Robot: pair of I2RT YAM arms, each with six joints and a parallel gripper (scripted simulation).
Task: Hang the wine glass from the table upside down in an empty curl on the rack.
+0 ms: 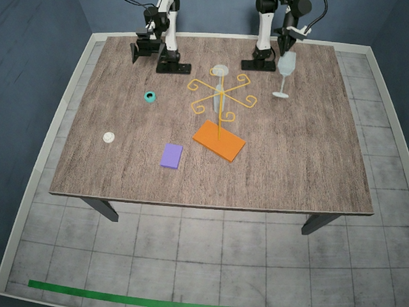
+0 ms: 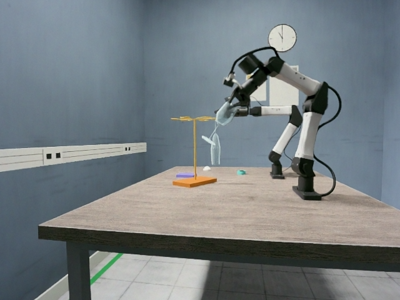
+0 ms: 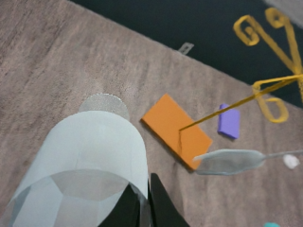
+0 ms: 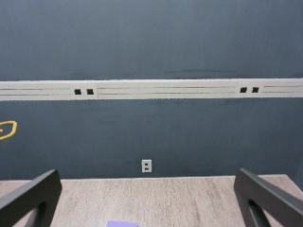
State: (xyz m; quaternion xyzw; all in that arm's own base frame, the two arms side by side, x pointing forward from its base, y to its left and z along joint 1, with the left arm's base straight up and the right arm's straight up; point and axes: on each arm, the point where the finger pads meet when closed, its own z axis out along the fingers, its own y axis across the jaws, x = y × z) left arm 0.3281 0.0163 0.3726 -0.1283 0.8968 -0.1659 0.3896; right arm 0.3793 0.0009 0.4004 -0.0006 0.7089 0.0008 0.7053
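Observation:
The narrow glass is 6 cm ahead of my left hand, 25 cm to the right of it and 13 cm below it. Round my left hand: white round piece 12 cm ahead, 80 cm to the right, 37 cm below; yellow wire rack 17 cm ahead, 25 cm to the right, 20 cm below.

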